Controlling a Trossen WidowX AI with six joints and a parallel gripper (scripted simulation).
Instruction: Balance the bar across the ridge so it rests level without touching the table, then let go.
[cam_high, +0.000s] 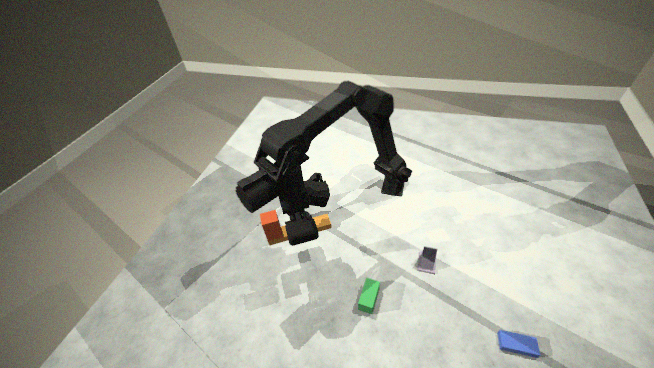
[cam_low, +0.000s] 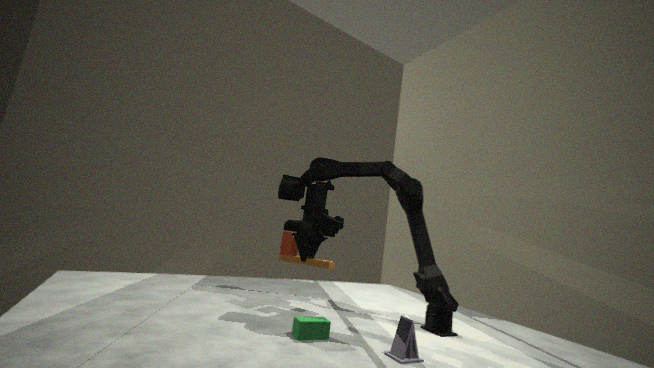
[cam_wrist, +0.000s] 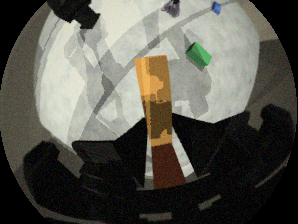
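My gripper tip is 180 mm to the right of the green block, 110 mm above it and 70 mm short of it. From my gripper tip the other things lie so: blue flat block: 490 mm to the left, 110 mm below, 90 mm ahead.
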